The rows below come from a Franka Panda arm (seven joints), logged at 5 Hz.
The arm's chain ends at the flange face. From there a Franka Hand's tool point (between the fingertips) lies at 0.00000 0.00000 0.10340 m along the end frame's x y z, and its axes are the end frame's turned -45 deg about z.
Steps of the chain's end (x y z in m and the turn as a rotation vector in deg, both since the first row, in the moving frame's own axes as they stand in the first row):
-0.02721, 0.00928, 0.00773, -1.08, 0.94, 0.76
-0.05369, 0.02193, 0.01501, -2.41, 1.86, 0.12
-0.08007, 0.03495, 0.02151, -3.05, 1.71, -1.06
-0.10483, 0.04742, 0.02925, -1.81, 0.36, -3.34
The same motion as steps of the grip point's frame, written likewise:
-0.02600, -0.01010, 0.00770, -1.43, -0.10, 0.76
-0.05418, -0.01701, 0.01486, -3.02, -0.39, 0.12
-0.08298, -0.02582, 0.02132, -3.37, -0.95, -1.06
-0.10943, -0.03777, 0.02920, -1.53, -1.03, -3.34

